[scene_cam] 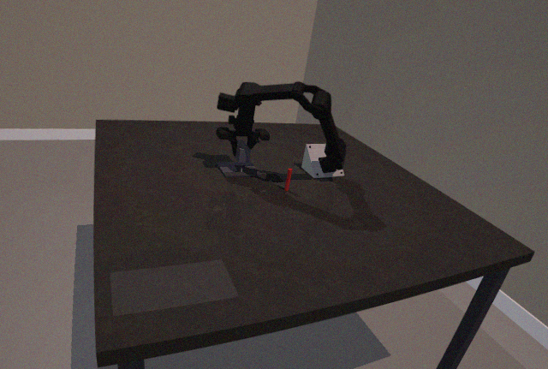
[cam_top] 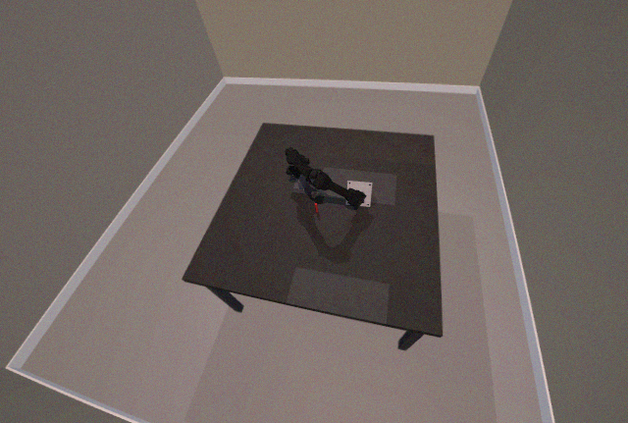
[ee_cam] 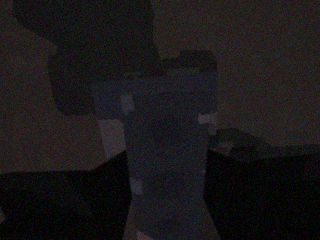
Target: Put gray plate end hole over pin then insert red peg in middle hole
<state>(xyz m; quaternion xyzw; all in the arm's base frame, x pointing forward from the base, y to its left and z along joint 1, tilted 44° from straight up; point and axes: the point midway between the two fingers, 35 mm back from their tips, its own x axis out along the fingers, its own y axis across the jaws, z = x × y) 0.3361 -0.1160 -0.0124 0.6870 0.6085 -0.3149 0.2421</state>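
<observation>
Now: gripper tip 2 cm to the right of the flat gray base and 5 cm above it. Also, from my gripper tip: gray plate (3 cm above); red peg (10 cm behind, 18 cm to the left, 2 cm below).
</observation>
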